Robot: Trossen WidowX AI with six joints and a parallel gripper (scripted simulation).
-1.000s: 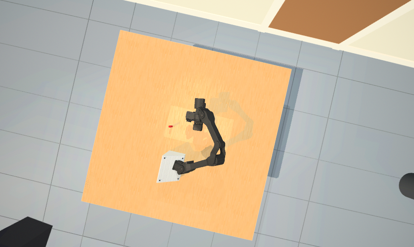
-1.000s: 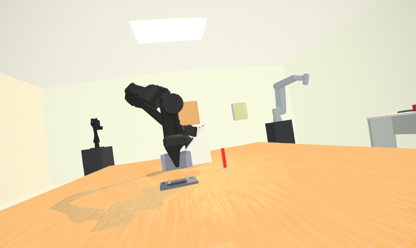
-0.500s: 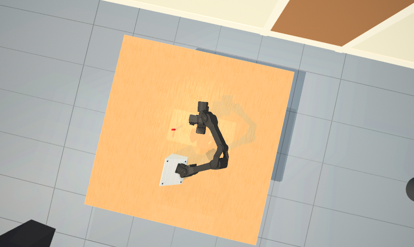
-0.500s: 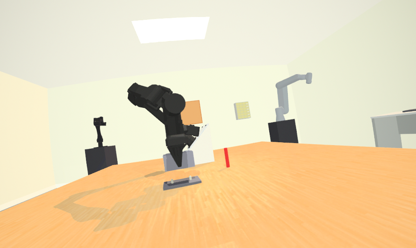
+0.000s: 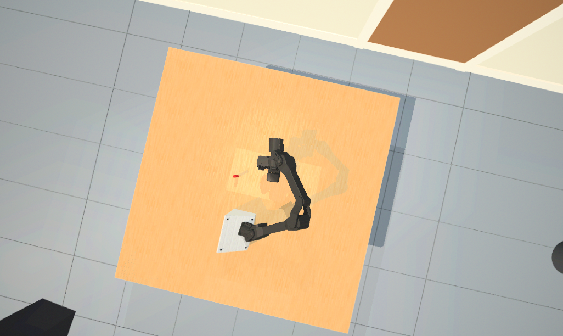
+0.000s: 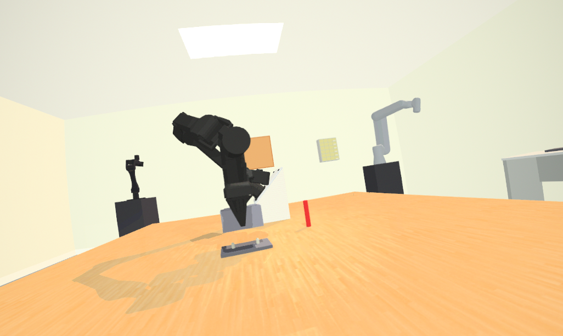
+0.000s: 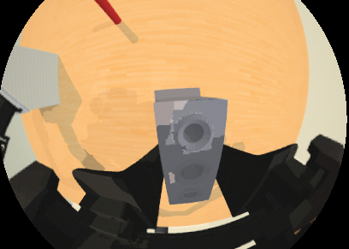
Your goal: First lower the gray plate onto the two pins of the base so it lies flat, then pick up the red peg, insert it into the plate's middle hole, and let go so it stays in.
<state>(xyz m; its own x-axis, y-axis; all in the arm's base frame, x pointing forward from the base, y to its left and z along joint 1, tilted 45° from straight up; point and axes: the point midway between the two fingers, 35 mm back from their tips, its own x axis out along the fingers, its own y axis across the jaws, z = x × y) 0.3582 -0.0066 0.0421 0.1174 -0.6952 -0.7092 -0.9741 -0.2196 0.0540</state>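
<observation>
Now: the base 50 mm below my gripper tip. From my gripper tip the other things lie so: red peg 180 mm to the left, 130 mm behind, 20 mm below; gray plate 30 mm above.
</observation>
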